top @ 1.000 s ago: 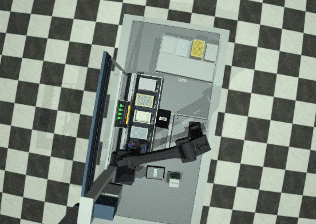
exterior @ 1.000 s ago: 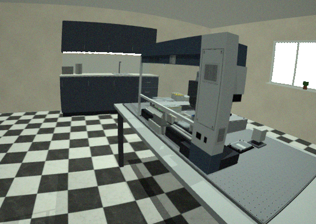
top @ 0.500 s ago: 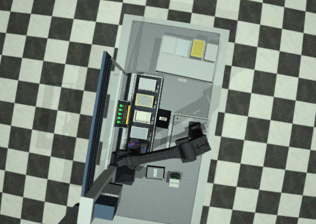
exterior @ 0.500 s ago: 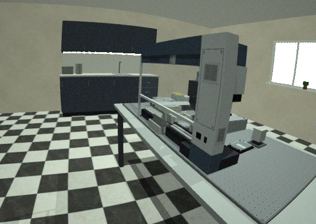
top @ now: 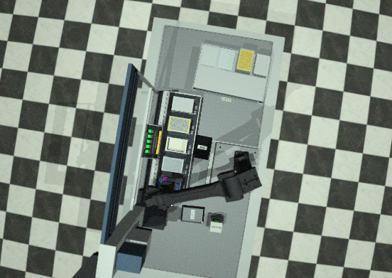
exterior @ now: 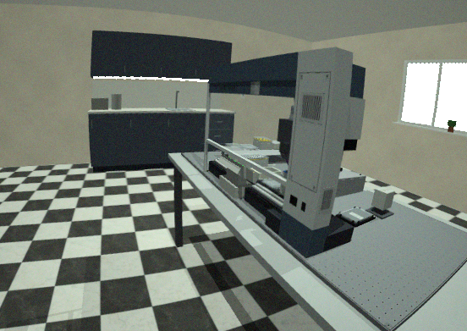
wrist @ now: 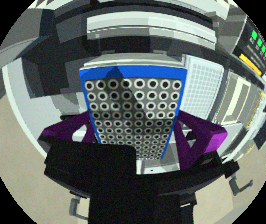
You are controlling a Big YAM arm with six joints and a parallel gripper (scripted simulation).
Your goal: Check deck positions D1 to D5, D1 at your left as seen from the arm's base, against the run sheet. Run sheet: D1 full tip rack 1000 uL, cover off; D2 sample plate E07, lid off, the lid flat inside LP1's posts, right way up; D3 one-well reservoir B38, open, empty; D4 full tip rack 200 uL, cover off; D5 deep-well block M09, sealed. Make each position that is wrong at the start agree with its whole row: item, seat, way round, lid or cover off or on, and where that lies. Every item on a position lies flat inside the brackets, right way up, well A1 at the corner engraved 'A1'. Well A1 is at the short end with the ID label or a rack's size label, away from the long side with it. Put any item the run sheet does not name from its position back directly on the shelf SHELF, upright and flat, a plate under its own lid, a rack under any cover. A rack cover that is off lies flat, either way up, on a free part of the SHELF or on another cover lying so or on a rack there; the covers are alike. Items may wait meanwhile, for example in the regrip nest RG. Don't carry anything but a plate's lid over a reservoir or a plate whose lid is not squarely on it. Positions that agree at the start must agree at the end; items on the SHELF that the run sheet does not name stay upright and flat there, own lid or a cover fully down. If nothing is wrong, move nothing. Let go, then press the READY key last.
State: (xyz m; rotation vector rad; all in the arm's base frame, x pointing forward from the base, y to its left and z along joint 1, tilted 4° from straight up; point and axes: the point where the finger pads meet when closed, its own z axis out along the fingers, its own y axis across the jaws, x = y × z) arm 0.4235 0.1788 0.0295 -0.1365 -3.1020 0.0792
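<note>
The blue-framed tip rack is 1 cm behind my hand. Also, from my hand: cream reservoir 2 cm behind, 25 cm to the right, 6 cm below; flat lid 15 cm behind, 19 cm to the left, 11 cm below; clear plate 12 cm to the right, 6 cm below.
</note>
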